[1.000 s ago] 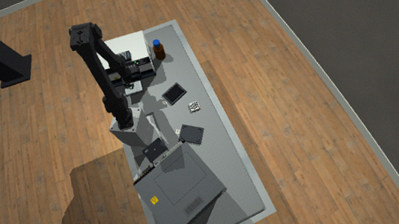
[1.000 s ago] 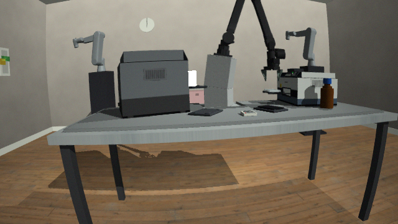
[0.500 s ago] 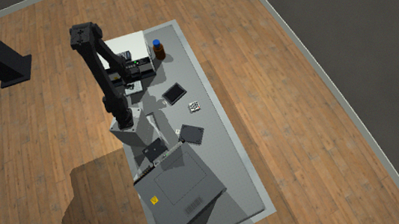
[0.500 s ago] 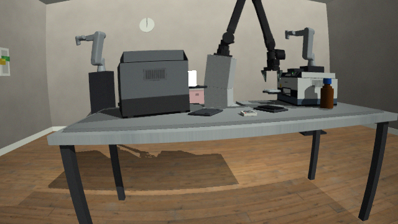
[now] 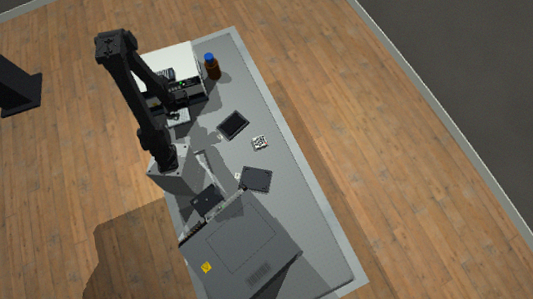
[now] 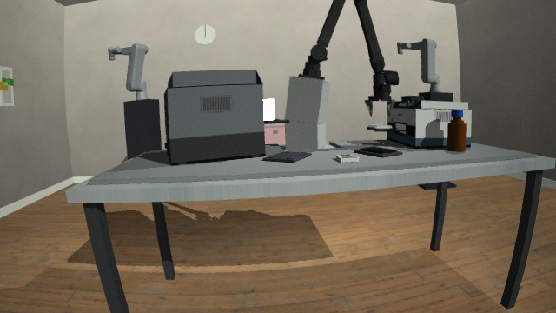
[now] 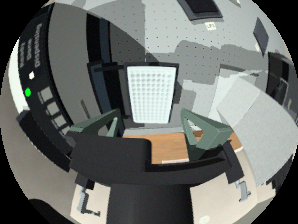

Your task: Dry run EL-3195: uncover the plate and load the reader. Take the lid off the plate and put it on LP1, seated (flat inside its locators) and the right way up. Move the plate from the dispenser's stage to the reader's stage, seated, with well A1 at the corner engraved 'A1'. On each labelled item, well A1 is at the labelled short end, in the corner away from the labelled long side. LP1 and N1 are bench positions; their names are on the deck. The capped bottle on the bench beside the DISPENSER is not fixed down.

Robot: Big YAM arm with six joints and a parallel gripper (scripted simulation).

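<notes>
Right now the lidded plate is 1 cm behind my hand and 6 cm below it. Round my hand: brown capped bottle (26 cm ahead, 29 cm to the left, 3 cm below).
</notes>
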